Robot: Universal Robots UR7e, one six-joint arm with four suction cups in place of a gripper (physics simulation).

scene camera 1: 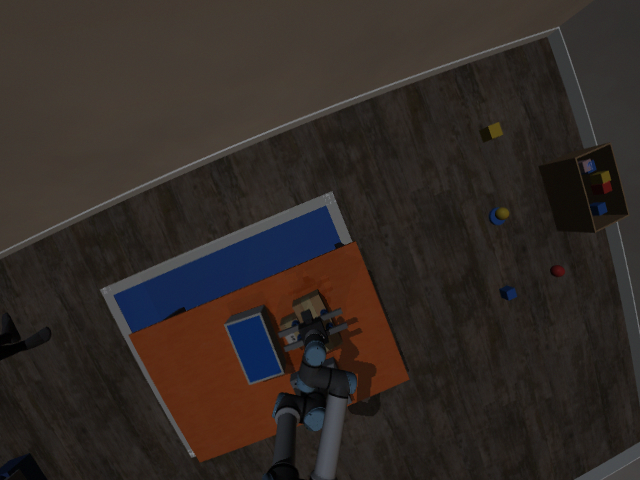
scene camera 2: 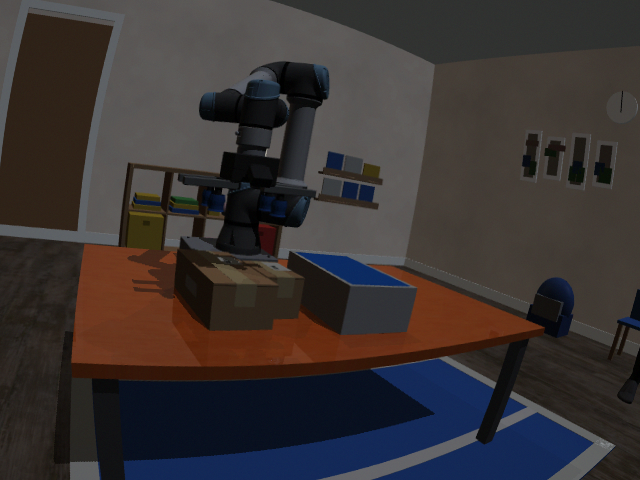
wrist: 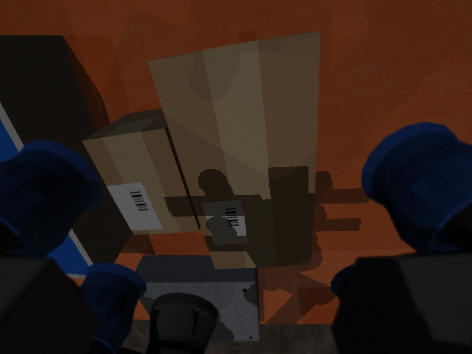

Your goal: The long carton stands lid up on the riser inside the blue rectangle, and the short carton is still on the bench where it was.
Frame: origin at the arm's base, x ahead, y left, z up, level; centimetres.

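Seen in the pictures: hand, its tool point: (scene camera 2: pixel 242 210) (wrist: pixel 231 239); arm's base, origin of its link: (scene camera 1: pixel 314 391) (scene camera 2: pixel 237 249) (wrist: pixel 185 310).
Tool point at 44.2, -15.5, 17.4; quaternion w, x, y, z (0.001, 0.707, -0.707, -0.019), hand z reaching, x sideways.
Pixels of each thing's top centre, then the offset from my tool point to it, as dx, dy, dz. Level surfaces: height alone.
- long carton, centre of its top: (wrist: pixel 250 189) (scene camera 2: pixel 221 265) (scene camera 1: pixel 318 325) -7.3, -0.6, -14.2
- orange bench, height of its surface: dz -24.7
- grey riser, centre of its top: (scene camera 2: pixel 349 268) (scene camera 1: pixel 254 349) -6.8, +34.5, -12.7
- blue rectangle, centre of its top: (scene camera 2: pixel 349 268) (scene camera 1: pixel 254 349) -6.8, +34.5, -12.7
The long carton (scene camera 1: pixel 309 304) (scene camera 2: pixel 242 304) (wrist: pixel 240 125), brown with a pale tape strip and a label on top, stands on the orange bench (scene camera 1: pixel 170 372) (scene camera 2: pixel 129 330) (wrist: pixel 390 75). The shorter, lower short carton (scene camera 2: pixel 289 299) (wrist: pixel 117 160) stands close beside it, between it and the riser; whether they touch is unclear. The grey riser (scene camera 1: pixel 248 316) (scene camera 2: pixel 377 310) (wrist: pixel 50 90) has the blue rectangle (scene camera 1: pixel 253 346) (scene camera 2: pixel 356 271) (wrist: pixel 6 142) on top, with no carton on it. My gripper (scene camera 1: pixel 312 330) (scene camera 2: pixel 245 201) (wrist: pixel 232 190) hangs above the cartons, its blue cups apart from them, holding nothing.
The arm's grey base plate (scene camera 2: pixel 196 243) (wrist: pixel 230 300) is at the bench's rear edge, behind the cartons. A shelf unit (scene camera 2: pixel 124 206) stands beyond the bench. A box of toys (scene camera 1: pixel 563 196) and several loose toys lie on the floor to the right in scene camera 1.
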